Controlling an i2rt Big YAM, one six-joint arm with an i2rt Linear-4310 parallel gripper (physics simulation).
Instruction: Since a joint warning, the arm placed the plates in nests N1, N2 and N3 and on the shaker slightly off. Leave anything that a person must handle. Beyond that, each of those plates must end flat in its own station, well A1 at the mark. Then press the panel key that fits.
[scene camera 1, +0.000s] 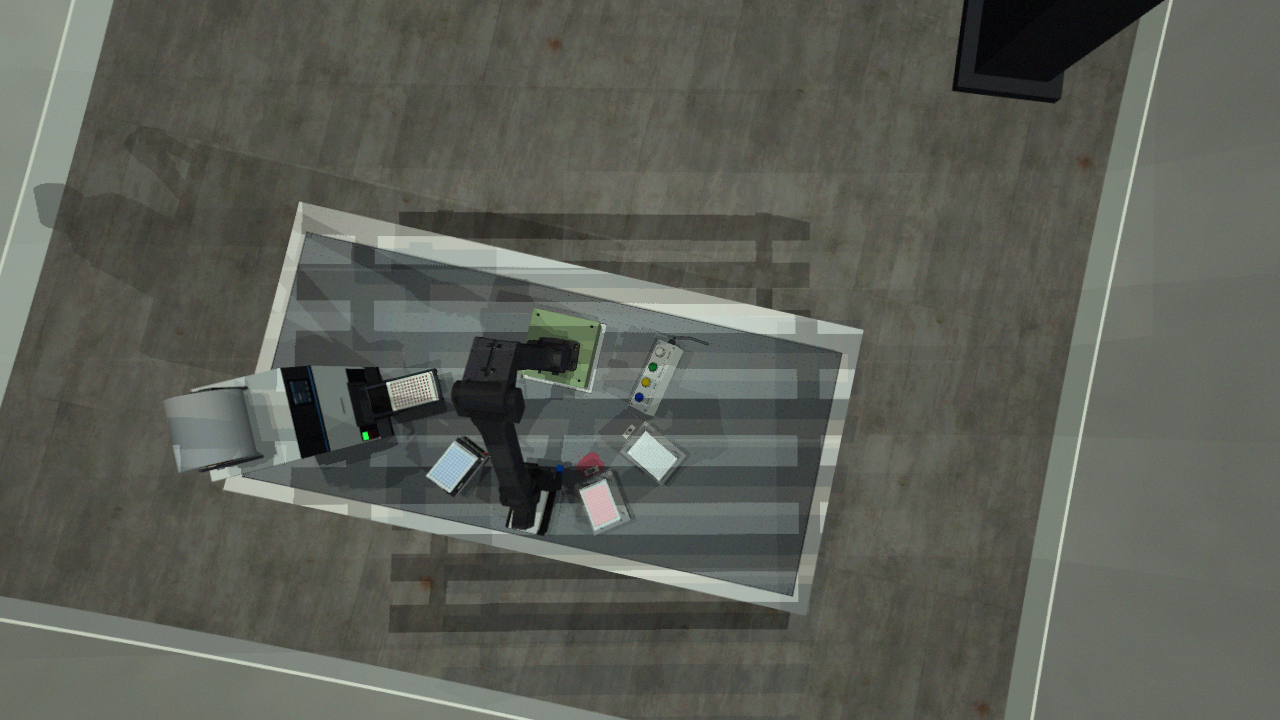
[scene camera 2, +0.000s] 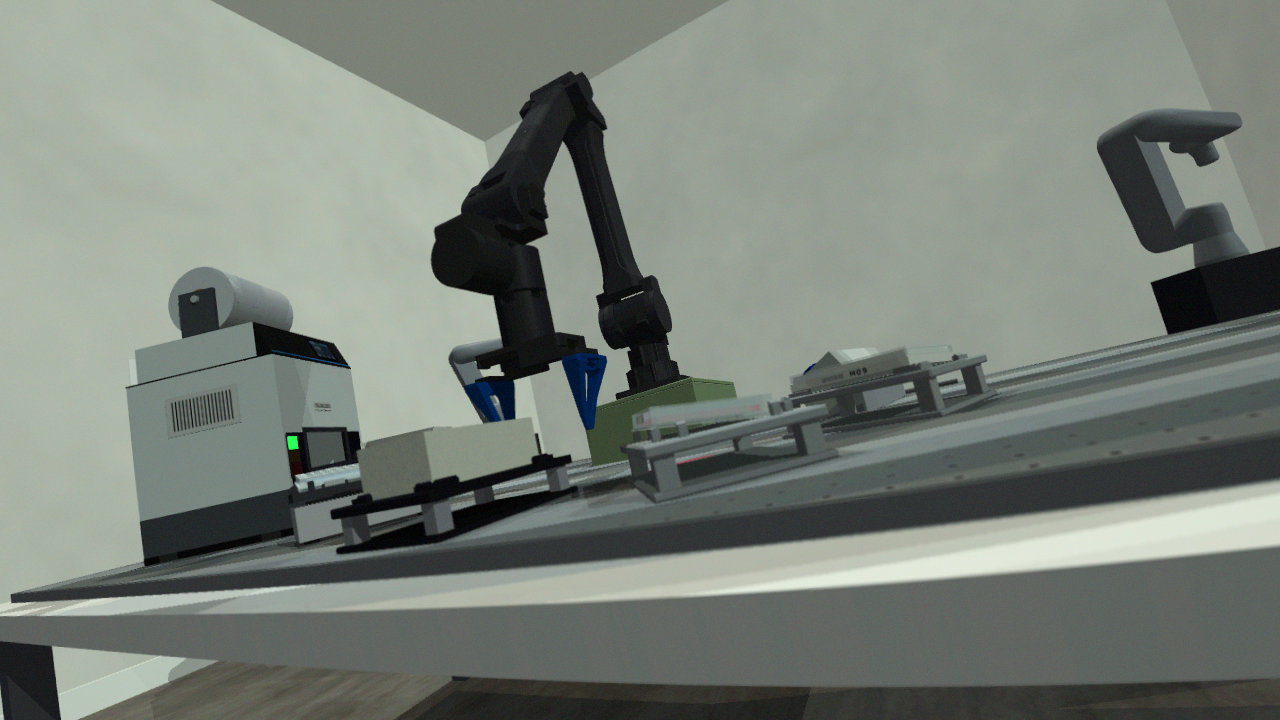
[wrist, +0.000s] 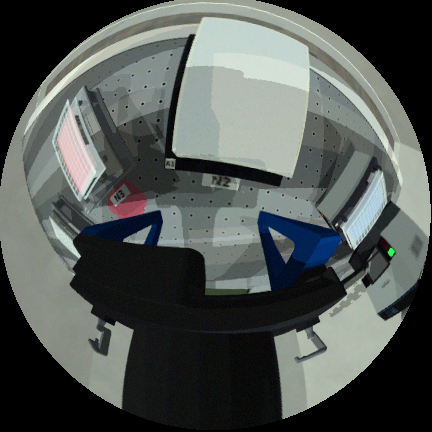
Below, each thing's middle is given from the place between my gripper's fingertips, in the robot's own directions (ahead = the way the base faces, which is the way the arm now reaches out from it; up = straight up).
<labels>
My gripper is now 26 cm to the left of the pale blue well plate (scene camera 1: 457, 460), 2 cm short of it and 1 cm below it.
</labels>
